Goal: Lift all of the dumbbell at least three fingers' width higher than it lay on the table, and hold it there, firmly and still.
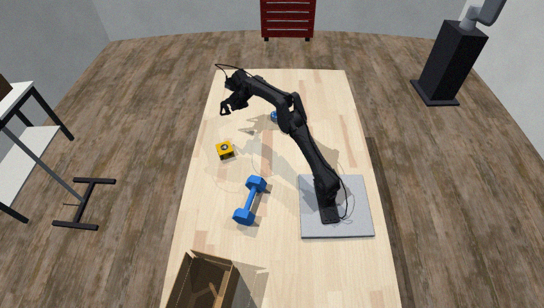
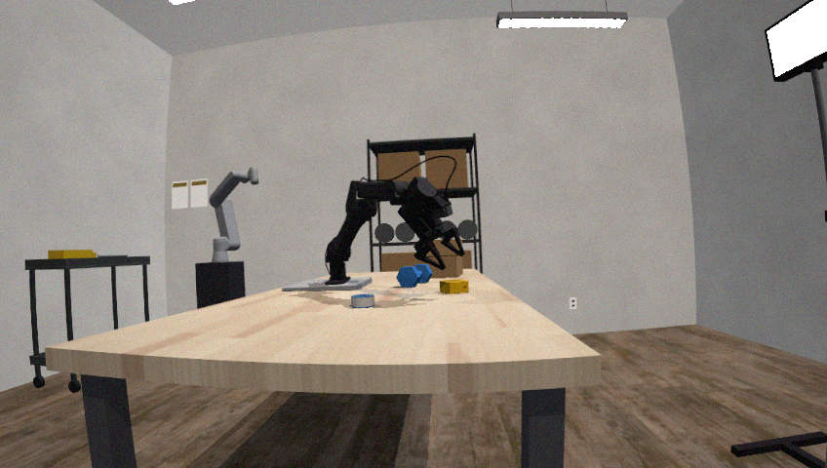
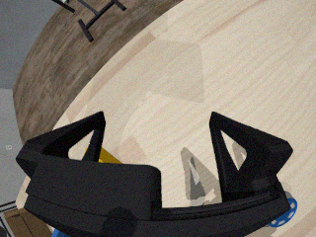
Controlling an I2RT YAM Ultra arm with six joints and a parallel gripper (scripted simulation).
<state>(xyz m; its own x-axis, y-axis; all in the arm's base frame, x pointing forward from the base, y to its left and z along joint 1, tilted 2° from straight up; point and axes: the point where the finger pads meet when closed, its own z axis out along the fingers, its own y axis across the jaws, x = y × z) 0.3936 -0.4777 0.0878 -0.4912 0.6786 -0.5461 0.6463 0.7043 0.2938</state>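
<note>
Right now the blue dumbbell is 45 cm to the left of my hand, 9 cm behind it and 7 cm below it. Round my hand: round puck (24 cm behind, 10 cm below, 4 cm to the right).
</note>
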